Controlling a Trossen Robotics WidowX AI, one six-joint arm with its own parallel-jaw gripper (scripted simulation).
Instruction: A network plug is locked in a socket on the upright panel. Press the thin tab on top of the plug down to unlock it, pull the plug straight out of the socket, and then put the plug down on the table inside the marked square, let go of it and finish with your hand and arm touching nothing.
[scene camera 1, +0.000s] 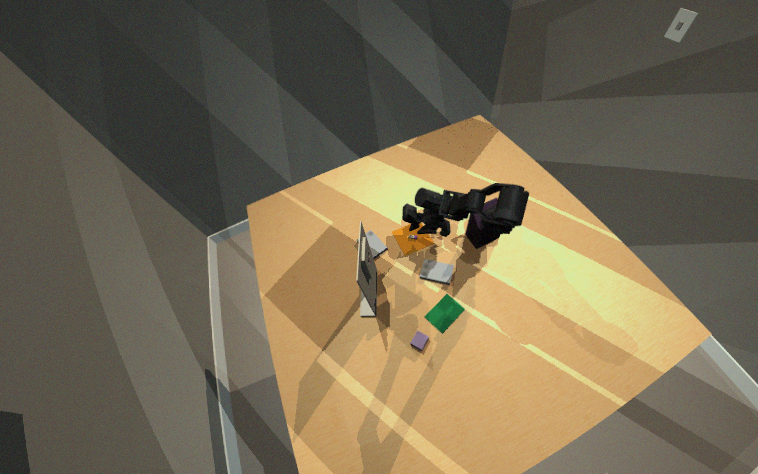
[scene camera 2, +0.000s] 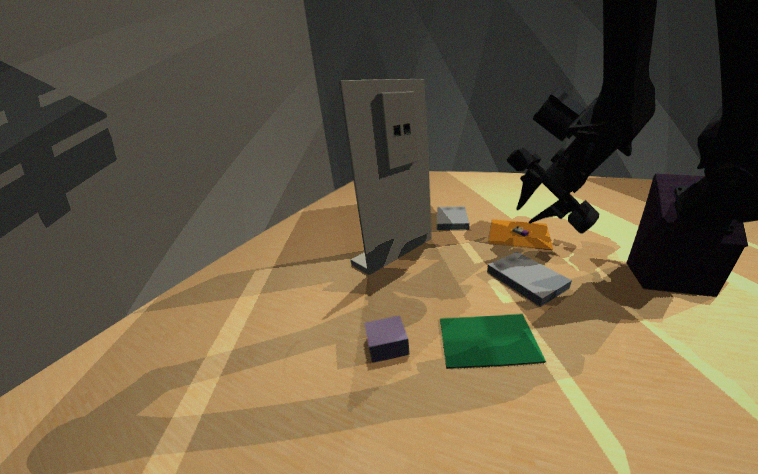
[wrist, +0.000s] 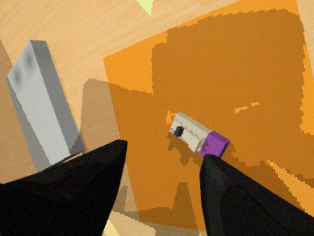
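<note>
Visible: a network plug (wrist: 199, 138) and a grey slab (scene camera 2: 534, 281). A green square (scene camera 2: 482, 341), also at (scene camera 1: 446, 311), is present; in the wrist view the square is out of frame. The gripper (scene camera 1: 413, 231), (scene camera 2: 523, 216), (wrist: 164, 157) is visible as well.
</note>
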